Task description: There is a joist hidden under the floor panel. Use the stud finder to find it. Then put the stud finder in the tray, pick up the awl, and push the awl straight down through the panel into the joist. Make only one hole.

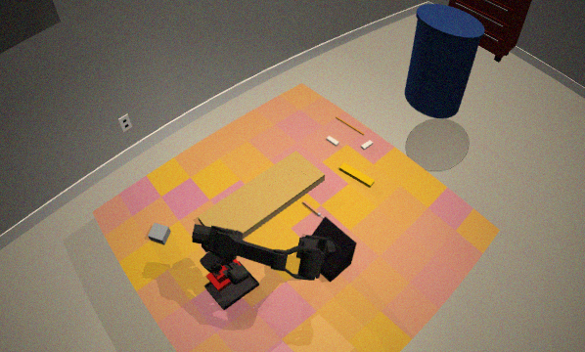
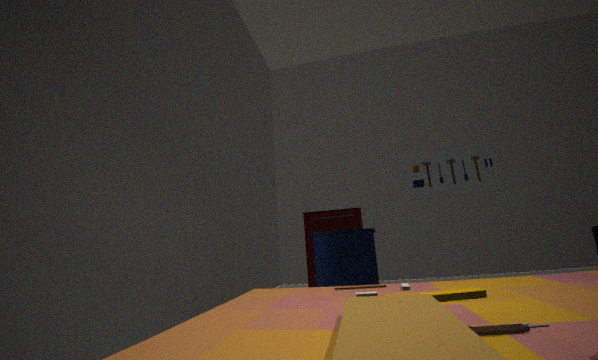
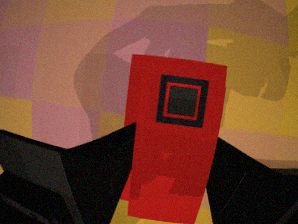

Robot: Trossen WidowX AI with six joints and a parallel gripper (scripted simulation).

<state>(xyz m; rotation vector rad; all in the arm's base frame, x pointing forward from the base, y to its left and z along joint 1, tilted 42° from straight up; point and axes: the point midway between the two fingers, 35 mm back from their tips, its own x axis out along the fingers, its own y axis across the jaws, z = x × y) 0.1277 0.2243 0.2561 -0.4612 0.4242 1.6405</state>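
My gripper tip is now 110 mm above the dark tray and 10 mm to the left of it. Round my gripper tip: grey block (360 mm ahead, 120 mm to the left, 110 mm below); awl (460 mm to the right, 120 mm below, 70 mm ahead); red stud finder (20 mm above, 10 mm to the left).
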